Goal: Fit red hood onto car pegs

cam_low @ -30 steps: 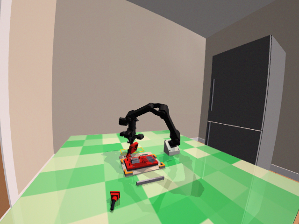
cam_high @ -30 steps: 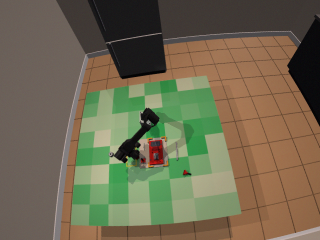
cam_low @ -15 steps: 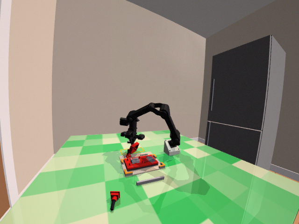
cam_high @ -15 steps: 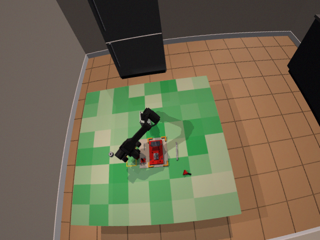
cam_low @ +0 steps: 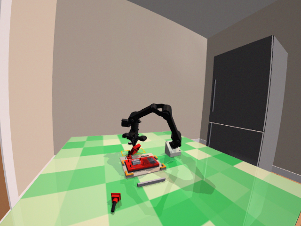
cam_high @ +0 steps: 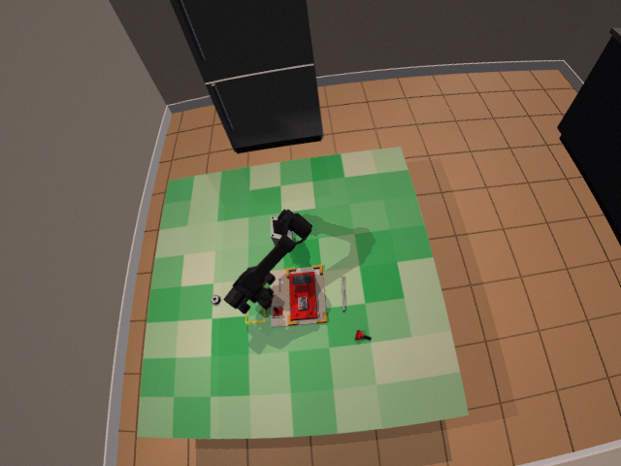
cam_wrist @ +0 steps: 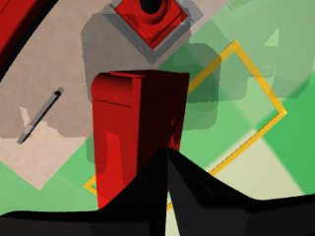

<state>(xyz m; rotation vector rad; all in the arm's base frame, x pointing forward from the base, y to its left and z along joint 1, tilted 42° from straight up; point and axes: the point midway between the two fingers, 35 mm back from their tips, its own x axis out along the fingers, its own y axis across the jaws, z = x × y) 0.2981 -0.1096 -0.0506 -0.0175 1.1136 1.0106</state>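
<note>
Now: the red hood 2 cm below my gripper tip and 1 cm behind it. Also, from my gripper tip: small wheel: 21 cm to the right, 5 cm below, 4 cm behind; then grey bar: 34 cm to the left, 5 cm below, 2 cm ahead; then grey engine block: 17 cm to the left, 5 cm ahead, 3 cm below.
</note>
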